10 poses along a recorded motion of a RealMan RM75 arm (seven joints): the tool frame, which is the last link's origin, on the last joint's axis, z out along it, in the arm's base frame.
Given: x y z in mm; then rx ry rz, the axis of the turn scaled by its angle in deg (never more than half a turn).
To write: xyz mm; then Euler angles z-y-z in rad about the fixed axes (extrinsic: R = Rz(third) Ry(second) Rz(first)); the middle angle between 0 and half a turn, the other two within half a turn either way. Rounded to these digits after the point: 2 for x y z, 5 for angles.
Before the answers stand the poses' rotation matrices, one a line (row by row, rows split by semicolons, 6 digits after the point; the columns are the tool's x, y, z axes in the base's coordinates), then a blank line. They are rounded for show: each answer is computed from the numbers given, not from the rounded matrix.
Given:
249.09 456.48 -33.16 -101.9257 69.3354 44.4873
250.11 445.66 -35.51 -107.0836 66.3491 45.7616
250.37 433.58 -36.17 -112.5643 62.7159 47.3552
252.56 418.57 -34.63 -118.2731 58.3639 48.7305
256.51 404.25 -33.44 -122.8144 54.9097 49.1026
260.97 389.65 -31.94 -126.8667 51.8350 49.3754
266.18 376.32 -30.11 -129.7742 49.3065 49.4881
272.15 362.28 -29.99 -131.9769 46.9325 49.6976
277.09 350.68 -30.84 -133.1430 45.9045 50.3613
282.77 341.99 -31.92 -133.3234 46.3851 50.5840
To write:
0.345355 -0.937684 -0.038448; -0.425730 -0.193047 0.884018; -0.836352 -0.288931 -0.465870
0.387011 -0.915910 -0.106448; -0.424916 -0.279608 0.860968; -0.818333 -0.287973 -0.497397
0.431555 -0.883797 -0.180730; -0.415785 -0.372674 0.829600; -0.800552 -0.282873 -0.528299
0.481604 -0.838962 -0.253378; -0.399032 -0.467325 0.788911; -0.780276 -0.278837 -0.559838
0.523554 -0.797466 -0.299898; -0.386804 -0.536110 0.750312; -0.759127 -0.276828 -0.589146
0.559052 -0.756976 -0.338302; -0.374673 -0.594626 0.711365; -0.739649 -0.270937 -0.616045
0.586092 -0.723695 -0.364366; -0.361703 -0.636093 0.681584; -0.725029 -0.267679 -0.634571
0.607887 -0.693867 -0.386035; -0.345725 -0.668964 0.657998; -0.714806 -0.266526 -0.646541
0.613454 -0.679331 -0.402720; -0.338230 -0.686814 0.643340; -0.713635 -0.258448 -0.651099
0.609188 -0.682016 -0.404654; -0.344185 -0.687087 0.639881; -0.714441 -0.250532 -0.653305

249.09 456.48 -33.16 -0.33263 2.05541 1.61426
250.11 445.66 -35.51 -0.33837 2.09139 1.69381
250.37 433.58 -36.17 -0.33965 2.12739 1.78530
252.56 418.57 -34.63 -0.34321 2.16499 1.88156
256.51 404.25 -33.44 -0.34968 2.20080 1.95104
260.97 389.65 -31.94 -0.35113 2.23451 2.01471
266.18 376.32 -30.11 -0.35367 2.25825 2.06173
272.15 362.28 -29.99 -0.35690 2.27384 2.10136
277.09 350.68 -30.84 -0.34746 2.27983 2.13010
282.77 341.99 -31.92 -0.33727 2.28274 2.13469

